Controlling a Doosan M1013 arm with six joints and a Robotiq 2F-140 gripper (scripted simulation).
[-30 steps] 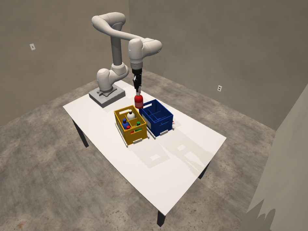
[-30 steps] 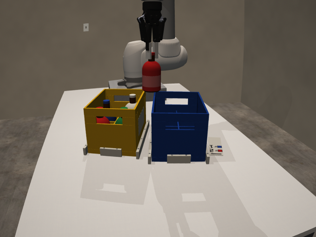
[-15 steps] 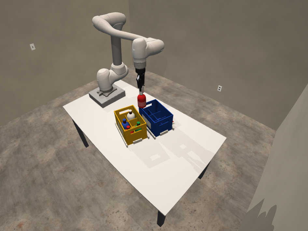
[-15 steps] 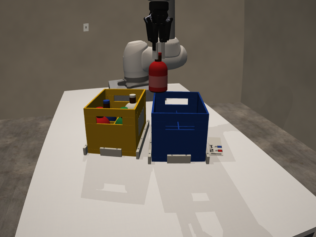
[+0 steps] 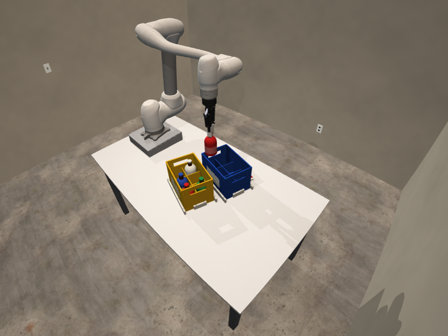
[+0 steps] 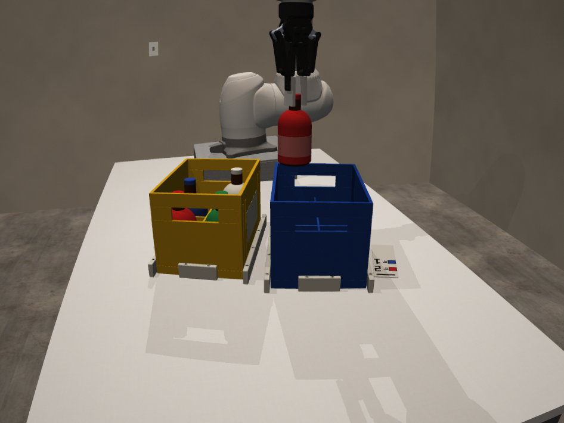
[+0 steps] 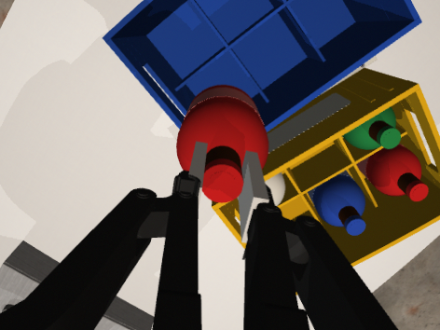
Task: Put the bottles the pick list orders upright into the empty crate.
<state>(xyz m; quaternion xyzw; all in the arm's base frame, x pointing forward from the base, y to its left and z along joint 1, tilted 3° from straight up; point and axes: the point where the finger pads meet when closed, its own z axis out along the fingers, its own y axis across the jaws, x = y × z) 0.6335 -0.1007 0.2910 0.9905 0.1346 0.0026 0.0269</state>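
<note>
Right now my hand is 270 mm above the blue crate and 100 mm short of it. Round my hand: white-label bottle (260 mm below, 100 mm to the right, 90 mm behind); then yellow crate (270 mm below, 190 mm to the right, 40 mm behind); then green bottle (260 mm below, 190 mm to the right, 60 mm ahead).
</note>
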